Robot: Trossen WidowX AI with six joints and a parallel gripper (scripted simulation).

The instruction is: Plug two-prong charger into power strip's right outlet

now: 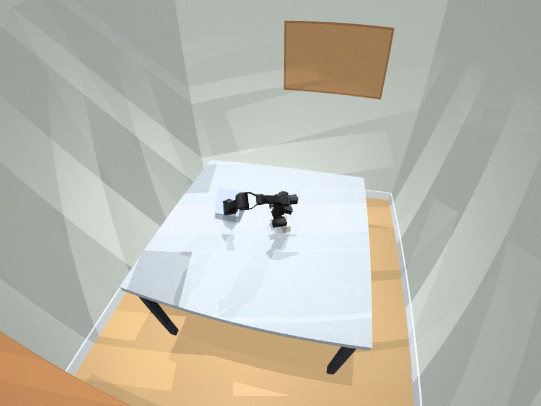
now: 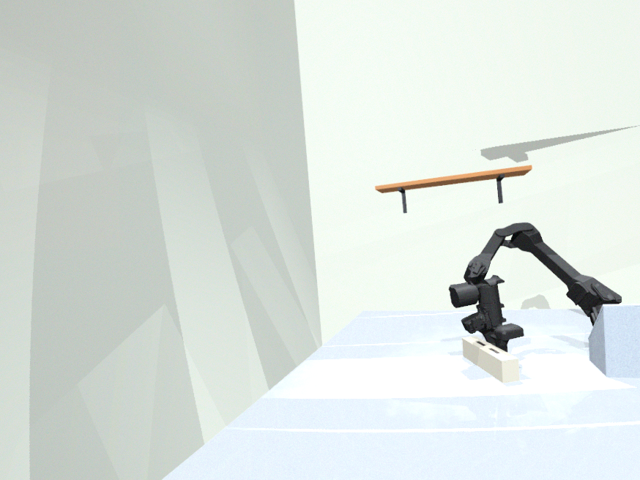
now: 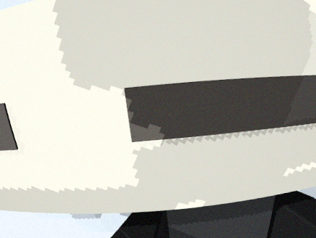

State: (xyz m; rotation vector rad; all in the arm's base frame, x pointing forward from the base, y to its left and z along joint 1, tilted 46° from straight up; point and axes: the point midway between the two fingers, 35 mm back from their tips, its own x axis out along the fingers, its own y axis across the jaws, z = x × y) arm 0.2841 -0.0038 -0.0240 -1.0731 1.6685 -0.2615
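Right now my gripper tip is 10 mm short of the two-prong charger, 10 mm to the right of it and 10 mm below it.
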